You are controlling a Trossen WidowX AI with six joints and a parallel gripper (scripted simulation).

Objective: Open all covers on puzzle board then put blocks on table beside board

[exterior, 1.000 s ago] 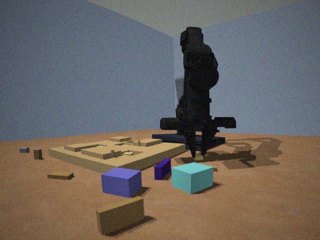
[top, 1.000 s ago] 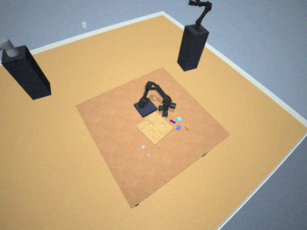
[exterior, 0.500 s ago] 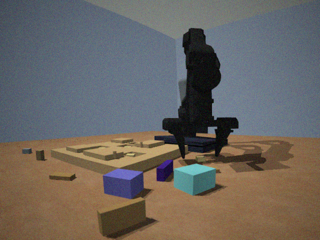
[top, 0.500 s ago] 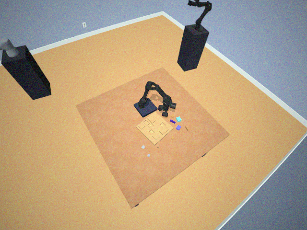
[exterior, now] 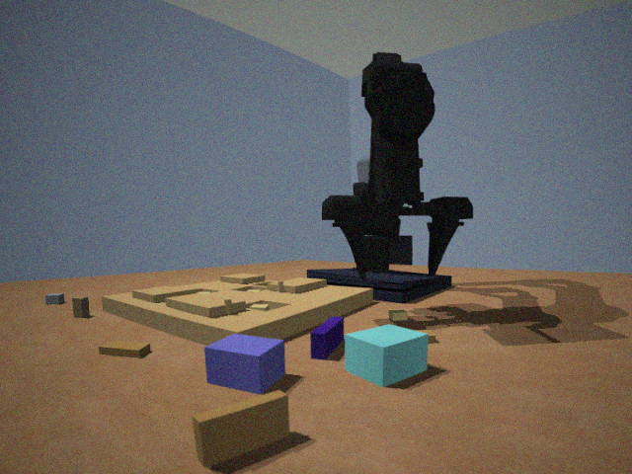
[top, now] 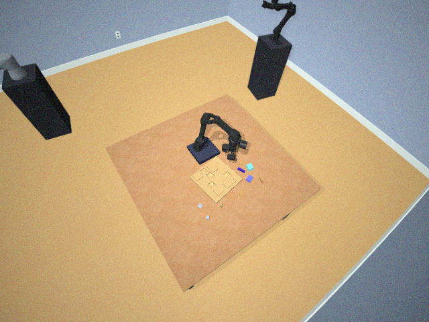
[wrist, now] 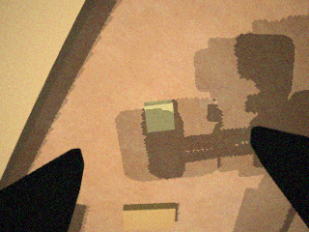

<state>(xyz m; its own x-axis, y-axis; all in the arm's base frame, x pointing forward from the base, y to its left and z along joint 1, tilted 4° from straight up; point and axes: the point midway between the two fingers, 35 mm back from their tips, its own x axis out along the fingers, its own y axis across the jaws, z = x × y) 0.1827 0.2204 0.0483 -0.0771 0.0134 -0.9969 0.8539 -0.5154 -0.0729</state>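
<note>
My gripper tip is 21 cm to the left of the tan puzzle board, 14 cm short of it and 3 cm above it. Round my gripper tip: small grey block 40 cm ahead, 38 cm to the right, 5 cm below; dark purple block 14 cm ahead, 4 cm below, 3 cm to the left; cyan block 14 cm ahead, 11 cm to the left, 4 cm below.
</note>
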